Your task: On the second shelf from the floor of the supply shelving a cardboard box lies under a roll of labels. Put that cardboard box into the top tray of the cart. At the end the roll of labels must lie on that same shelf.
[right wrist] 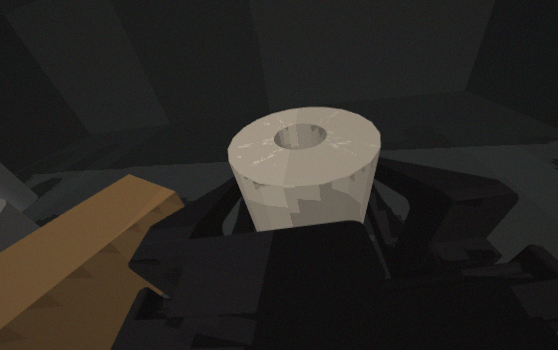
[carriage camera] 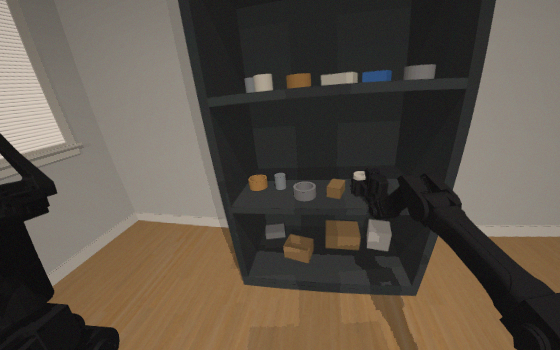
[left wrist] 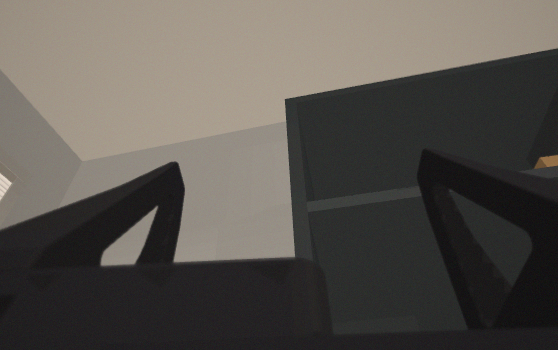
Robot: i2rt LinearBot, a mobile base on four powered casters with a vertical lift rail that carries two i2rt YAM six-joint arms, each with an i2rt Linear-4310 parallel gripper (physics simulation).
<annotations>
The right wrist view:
my right gripper: 300, 166
cardboard box: 72, 277
dark supply shelving: 97, 97
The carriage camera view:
dark supply shelving: 318, 133
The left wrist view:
my left gripper: 299, 168
dark supply shelving: 354, 153
</annotations>
